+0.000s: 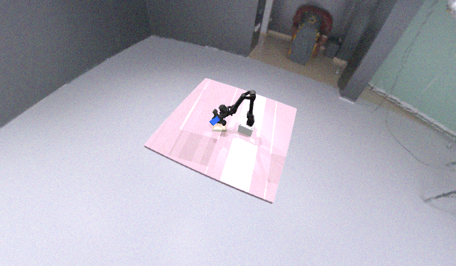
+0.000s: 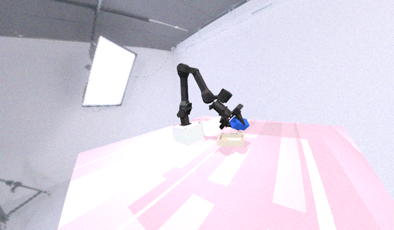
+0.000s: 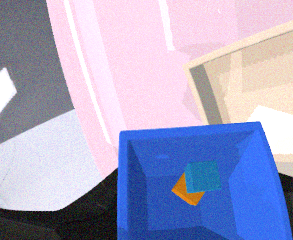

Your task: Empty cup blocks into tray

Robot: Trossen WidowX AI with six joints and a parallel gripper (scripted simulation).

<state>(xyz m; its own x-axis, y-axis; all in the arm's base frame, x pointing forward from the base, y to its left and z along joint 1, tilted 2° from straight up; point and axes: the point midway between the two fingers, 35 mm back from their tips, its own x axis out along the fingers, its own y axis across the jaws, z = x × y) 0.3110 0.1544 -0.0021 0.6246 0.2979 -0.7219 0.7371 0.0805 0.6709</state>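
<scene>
Now: the orange block 2 cm to the left of my gripper tip and 2 cm behind it. Also, from my gripper tip: teal block: 2 cm behind; red block: 3 cm to the left, 1 cm below, 1 cm behind; blue square cup: 2 cm to the left, 1 cm behind, 1 cm above.
</scene>
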